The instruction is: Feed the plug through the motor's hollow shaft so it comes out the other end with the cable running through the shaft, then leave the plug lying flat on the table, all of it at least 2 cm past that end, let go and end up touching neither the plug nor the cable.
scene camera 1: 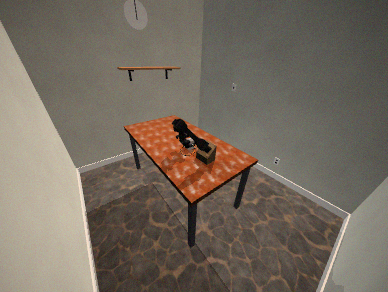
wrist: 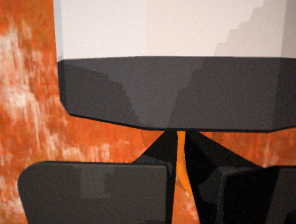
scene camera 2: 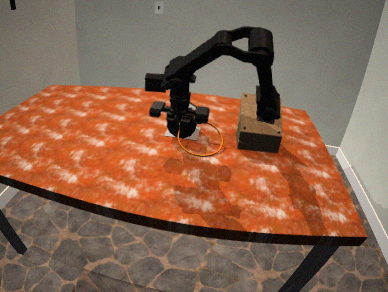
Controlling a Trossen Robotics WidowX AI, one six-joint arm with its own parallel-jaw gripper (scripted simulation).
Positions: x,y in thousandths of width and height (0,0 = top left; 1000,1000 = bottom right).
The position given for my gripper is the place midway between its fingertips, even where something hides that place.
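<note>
My gripper (scene camera 2: 463,454) is visible, and the wrist view (wrist: 606,609) shows it too.
</note>
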